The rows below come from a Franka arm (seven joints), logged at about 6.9 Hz.
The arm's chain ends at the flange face. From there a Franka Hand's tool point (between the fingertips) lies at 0.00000 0.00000 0.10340 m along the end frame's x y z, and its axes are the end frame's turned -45 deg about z.
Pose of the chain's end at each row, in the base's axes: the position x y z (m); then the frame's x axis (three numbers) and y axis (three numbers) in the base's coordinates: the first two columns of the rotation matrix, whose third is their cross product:
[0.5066 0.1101 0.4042 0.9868 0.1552 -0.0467 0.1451 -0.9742 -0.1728]
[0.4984 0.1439 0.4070 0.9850 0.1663 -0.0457 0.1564 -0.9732 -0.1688]
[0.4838 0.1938 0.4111 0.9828 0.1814 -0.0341 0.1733 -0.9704 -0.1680]
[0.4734 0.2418 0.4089 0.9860 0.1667 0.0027 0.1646 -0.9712 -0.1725]
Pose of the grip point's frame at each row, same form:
[0.4991 0.1270 0.3025 0.5952 0.7986 0.0892 0.8004 -0.5791 -0.1552]
[0.4909 0.1604 0.3052 0.5859 0.8057 0.0870 0.8071 -0.5706 -0.1517]
[0.4772 0.2103 0.3092 0.5724 0.8144 0.0947 0.8175 -0.5579 -0.1429]
[0.4707 0.2594 0.3070 0.5808 0.8046 0.1239 0.8136 -0.5689 -0.1201]

